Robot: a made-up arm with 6 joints.
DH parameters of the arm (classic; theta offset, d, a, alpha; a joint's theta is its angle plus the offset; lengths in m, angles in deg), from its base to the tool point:
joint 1: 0 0.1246 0 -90
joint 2: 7.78 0 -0.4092 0
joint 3: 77.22 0 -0.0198 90
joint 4: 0 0.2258 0 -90
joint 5: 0 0 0.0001 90
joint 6: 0 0.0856 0 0
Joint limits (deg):
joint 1: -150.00..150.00
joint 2: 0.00..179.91
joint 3: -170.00..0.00
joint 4: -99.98..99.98
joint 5: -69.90..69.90
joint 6: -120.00..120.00
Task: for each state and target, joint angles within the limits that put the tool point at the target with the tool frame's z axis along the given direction. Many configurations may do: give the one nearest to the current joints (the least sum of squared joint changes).
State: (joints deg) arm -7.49 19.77 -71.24 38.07 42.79 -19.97
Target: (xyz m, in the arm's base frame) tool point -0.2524 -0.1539 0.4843 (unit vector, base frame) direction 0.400 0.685 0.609
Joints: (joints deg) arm 36.56 4.23 -73.19 30.35 38.12 -19.97
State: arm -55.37 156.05 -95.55 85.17 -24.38 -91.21
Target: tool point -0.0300 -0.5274 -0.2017 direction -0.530 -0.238 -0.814
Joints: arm -88.27 179.80 -106.42 99.89 -33.02 -91.21
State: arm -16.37 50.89 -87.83 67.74 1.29 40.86
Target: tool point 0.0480 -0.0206 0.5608 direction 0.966 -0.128 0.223
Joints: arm 15.66 45.52 -58.63 99.80 -22.94 40.86
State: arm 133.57 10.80 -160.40 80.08 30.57 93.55
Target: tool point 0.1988 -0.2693 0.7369 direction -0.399 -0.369 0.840
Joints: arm 134.43 48.08 -155.17 58.68 39.46 93.55
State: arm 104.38 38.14 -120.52 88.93 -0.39 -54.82
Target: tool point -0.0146 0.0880 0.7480 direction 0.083 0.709 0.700
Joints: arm 128.36 65.98 -104.78 72.83 -31.92 -54.82
